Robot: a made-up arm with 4 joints.
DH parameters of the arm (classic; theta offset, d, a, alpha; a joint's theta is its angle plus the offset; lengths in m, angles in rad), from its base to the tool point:
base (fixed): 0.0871 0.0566 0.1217 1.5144
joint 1: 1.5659 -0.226 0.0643 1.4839
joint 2: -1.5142 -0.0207 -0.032 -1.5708
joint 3: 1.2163 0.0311 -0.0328 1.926
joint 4: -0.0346 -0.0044 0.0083 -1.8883
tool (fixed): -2.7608 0.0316 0 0
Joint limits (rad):
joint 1: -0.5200..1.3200
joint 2: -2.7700..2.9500
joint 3: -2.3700..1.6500
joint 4: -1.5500..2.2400
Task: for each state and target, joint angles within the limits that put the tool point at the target. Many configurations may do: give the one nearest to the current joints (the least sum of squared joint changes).
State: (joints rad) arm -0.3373 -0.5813 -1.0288 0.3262
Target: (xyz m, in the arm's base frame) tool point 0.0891 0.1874 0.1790
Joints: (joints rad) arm -0.0438 -0.0972 -1.0226 0.1067
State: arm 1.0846 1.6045 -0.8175 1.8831
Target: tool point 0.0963 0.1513 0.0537
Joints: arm 1.2029 0.8587 -0.5602 1.9047
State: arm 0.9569 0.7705 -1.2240 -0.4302
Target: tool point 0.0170 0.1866 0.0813
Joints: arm 0.8097 0.3942 -1.4742 -1.0765
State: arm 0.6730 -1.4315 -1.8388 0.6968
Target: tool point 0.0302 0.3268 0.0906
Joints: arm 0.4765 -2.2991 -1.6856 0.4969
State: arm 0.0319 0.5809 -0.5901 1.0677
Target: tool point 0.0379 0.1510 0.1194
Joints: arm 0.7989 0.3229 -0.3956 0.6141
